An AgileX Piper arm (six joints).
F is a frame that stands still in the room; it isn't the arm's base.
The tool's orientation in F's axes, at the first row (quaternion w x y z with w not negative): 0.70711 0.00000 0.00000 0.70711
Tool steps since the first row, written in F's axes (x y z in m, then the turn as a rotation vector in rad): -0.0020 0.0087 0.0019 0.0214 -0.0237 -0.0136; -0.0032 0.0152 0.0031 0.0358 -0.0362 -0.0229; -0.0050 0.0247 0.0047 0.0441 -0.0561 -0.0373; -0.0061 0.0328 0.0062 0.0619 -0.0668 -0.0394; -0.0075 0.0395 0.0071 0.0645 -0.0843 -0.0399; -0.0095 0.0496 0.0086 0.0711 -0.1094 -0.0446; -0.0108 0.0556 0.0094 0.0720 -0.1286 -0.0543; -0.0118 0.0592 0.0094 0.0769 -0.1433 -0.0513; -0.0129 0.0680 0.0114 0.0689 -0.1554 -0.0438; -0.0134 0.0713 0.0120 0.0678 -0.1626 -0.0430; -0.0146 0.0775 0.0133 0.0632 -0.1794 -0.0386; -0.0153 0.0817 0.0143 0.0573 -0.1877 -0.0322
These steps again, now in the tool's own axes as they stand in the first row. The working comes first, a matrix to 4 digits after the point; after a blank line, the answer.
The tool's axes in the first row as the columns of a matrix, in F's axes (used below as rounded here):
0.0000 -1.0000 0.0000
1.0000 0.0000 0.0000
0.0000 0.0000 1.0000

0.0087 0.0020 0.0019 -0.0237 -0.0214 -0.0136; 0.0152 0.0032 0.0031 -0.0362 -0.0358 -0.0229; 0.0247 0.0050 0.0047 -0.0561 -0.0441 -0.0373; 0.0328 0.0061 0.0062 -0.0668 -0.0619 -0.0394; 0.0395 0.0075 0.0071 -0.0843 -0.0645 -0.0399; 0.0496 0.0095 0.0086 -0.1094 -0.0711 -0.0446; 0.0556 0.0108 0.0094 -0.1286 -0.0720 -0.0543; 0.0592 0.0118 0.0094 -0.1433 -0.0769 -0.0513; 0.0680 0.0129 0.0114 -0.1554 -0.0689 -0.0438; 0.0713 0.0134 0.0120 -0.1626 -0.0678 -0.0430; 0.0775 0.0146 0.0133 -0.1794 -0.0632 -0.0386; 0.0817 0.0153 0.0143 -0.1877 -0.0573 -0.0322
